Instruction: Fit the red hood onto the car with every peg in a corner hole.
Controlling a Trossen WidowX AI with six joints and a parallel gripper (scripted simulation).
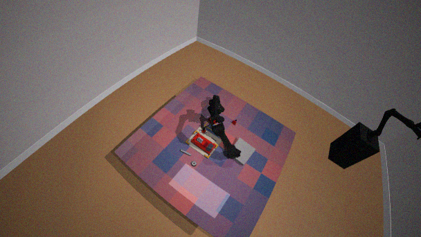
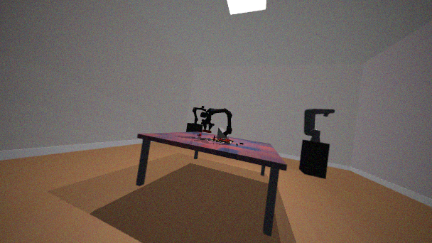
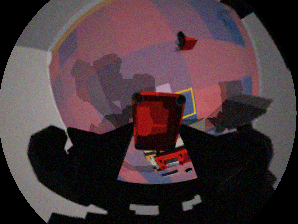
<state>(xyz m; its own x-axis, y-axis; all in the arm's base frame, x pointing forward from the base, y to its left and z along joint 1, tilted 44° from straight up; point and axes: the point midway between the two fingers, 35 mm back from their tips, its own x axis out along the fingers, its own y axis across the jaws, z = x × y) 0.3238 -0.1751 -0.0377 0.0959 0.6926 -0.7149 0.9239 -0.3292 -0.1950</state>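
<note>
Now: the red hood 10 mm below my gripper tip. Round my gripper tip: thin grey stick: 390 mm to the left, 90 mm below, 30 mm ahead.
</note>
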